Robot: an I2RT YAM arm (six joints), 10 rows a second.
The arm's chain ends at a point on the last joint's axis. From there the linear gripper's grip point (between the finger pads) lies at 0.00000 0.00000 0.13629 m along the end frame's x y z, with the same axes.
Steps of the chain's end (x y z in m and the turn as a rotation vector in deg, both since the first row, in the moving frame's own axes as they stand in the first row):
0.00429, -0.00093, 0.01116, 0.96, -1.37, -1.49
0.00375, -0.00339, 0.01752, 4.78, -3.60, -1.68
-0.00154, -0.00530, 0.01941, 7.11, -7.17, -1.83
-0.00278, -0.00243, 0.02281, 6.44, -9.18, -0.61
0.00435, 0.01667, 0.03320, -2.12, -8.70, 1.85
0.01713, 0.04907, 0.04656, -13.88, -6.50, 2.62
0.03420, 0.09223, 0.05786, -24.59, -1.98, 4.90
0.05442, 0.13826, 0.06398, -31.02, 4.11, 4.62
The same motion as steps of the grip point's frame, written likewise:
0.00100, -0.00317, 0.01110, 0.96, -1.37, -1.49
-0.00496, -0.01461, 0.01678, 4.78, -3.60, -1.68
-0.01877, -0.02185, 0.01730, 7.11, -7.17, -1.83
-0.02456, -0.01754, 0.02021, 6.44, -9.18, -0.61
-0.01634, 0.02136, 0.03154, -2.12, -8.70, 1.85
0.00111, 0.08133, 0.04171, -13.88, -6.50, 2.62
0.02718, 0.14866, 0.04543, -24.59, -1.98, 4.90
0.06081, 0.20874, 0.04417, -31.02, 4.11, 4.62

